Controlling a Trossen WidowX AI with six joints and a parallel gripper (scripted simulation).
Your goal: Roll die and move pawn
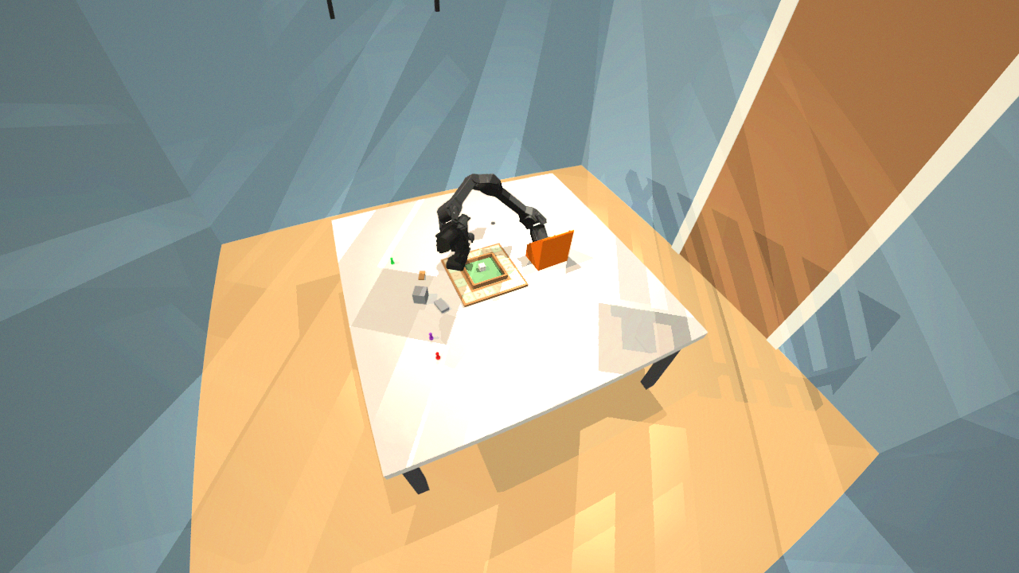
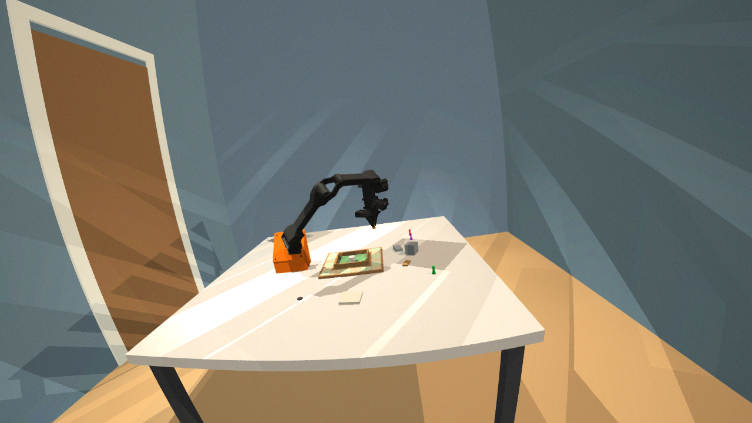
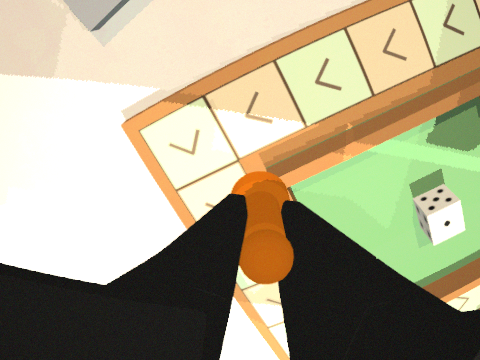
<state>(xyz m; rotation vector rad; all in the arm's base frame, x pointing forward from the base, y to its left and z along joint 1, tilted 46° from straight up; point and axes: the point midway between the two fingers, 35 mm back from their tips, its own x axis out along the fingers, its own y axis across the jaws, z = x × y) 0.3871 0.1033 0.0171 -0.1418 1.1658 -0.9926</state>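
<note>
Now: the grey flat piece 14 cm below my gripper tip, 10 cm ahead of it and 3 cm to the left of it. From my gripper tip the other things lie so: orange pawn 1 cm above; green dice tray 14 cm below, 12 cm behind, 7 cm to the right; white die 12 cm below, 12 cm behind, 8 cm to the right.
</note>
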